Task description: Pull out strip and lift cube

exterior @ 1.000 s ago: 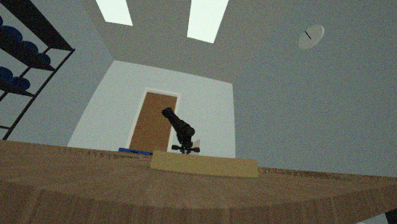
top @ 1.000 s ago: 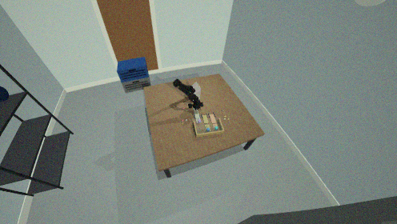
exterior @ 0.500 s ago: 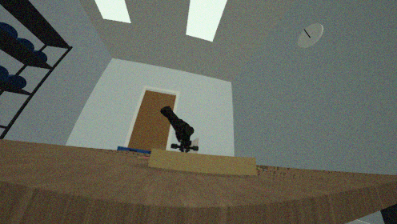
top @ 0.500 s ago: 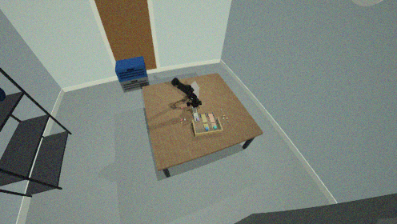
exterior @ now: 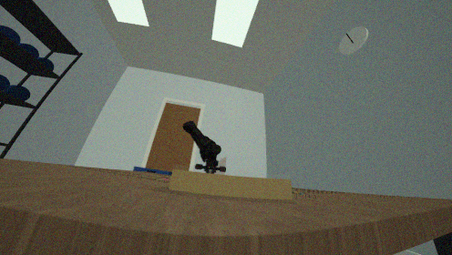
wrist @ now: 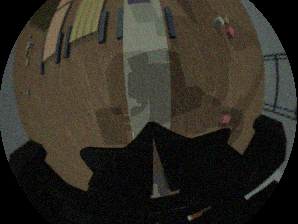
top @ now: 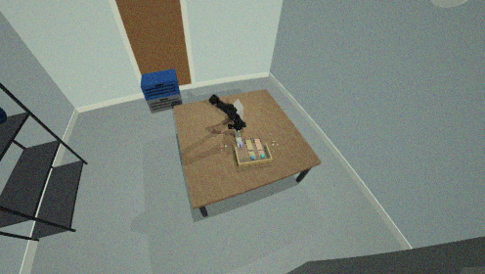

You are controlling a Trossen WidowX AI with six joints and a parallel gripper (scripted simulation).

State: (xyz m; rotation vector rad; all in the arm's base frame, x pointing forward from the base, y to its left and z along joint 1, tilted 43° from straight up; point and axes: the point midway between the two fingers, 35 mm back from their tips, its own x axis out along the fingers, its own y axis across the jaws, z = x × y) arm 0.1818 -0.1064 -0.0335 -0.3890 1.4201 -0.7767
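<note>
My gripper tip is 20 cm short of the purple labelled cube, 4 cm to the left of it and 2 cm below it.
</note>
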